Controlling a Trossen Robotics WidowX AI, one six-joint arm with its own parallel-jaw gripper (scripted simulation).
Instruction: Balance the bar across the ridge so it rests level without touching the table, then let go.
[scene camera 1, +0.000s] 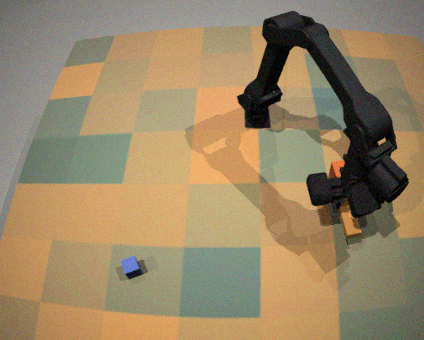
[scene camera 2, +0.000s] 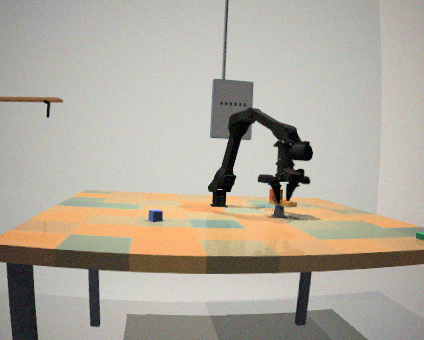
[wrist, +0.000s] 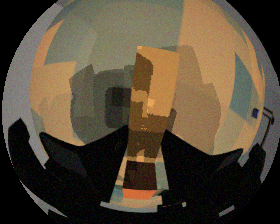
In view: the gripper (scene camera 1: 344, 205) and a tan bar (scene camera 1: 351, 228).
The tan bar also shows in the wrist view (wrist: 155, 71). The gripper also shows in scene camera 2 (scene camera 2: 282, 203) and in the wrist view (wrist: 145, 131).
